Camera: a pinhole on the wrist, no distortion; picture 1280 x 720 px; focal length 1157.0 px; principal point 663.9 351.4 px. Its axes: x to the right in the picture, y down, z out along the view. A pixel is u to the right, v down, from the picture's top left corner.
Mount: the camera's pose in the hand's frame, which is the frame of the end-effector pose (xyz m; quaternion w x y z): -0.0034 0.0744 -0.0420 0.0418 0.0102 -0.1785 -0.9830
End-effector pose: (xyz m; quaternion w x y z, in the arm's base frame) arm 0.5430 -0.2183 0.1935 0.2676 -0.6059 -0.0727 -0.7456
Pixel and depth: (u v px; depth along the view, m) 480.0 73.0 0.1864
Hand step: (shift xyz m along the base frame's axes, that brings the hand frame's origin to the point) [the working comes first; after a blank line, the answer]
In the camera's frame: -0.0296 -0.0449 0.1864

0.1887 -0.1102 0.0052
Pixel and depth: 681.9 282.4 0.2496
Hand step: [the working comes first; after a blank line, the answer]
In the camera's frame: 0.0039 -0.0149 0.2496

0.2487 -0.0624 -0.0065
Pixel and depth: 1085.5 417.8 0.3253
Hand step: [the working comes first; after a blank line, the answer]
In the camera's frame: 0.1185 0.0187 0.3253

0.3265 0.0211 -0.0900
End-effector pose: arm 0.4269 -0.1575 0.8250 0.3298 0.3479 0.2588 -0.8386
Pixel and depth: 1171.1 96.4 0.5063
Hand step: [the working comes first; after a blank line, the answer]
In the camera's frame: 0.2219 -0.1116 0.5063

0.2209 -0.3845 0.3647
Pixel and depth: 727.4 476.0 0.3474
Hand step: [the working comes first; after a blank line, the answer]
In the camera's frame: 0.0191 0.0374 0.3474

0.0117 -0.2882 0.1761
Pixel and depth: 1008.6 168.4 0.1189
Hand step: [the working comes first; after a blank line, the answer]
In the camera's frame: 0.0354 -0.0188 0.1189

0.0939 -0.1096 0.0457
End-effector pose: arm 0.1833 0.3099 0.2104 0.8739 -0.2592 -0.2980 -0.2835
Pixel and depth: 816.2 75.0 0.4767
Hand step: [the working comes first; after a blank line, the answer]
In the camera's frame: 0.0627 -0.1139 0.4767

0.0258 0.4987 0.0920
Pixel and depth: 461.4 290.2 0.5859
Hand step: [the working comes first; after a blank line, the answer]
In the camera's frame: -0.1025 -0.0310 0.5859

0.0709 0.5063 0.3019
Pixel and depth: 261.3 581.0 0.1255
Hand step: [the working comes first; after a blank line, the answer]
In the camera's frame: -0.0437 0.0249 0.1255

0.0576 0.1094 0.0552
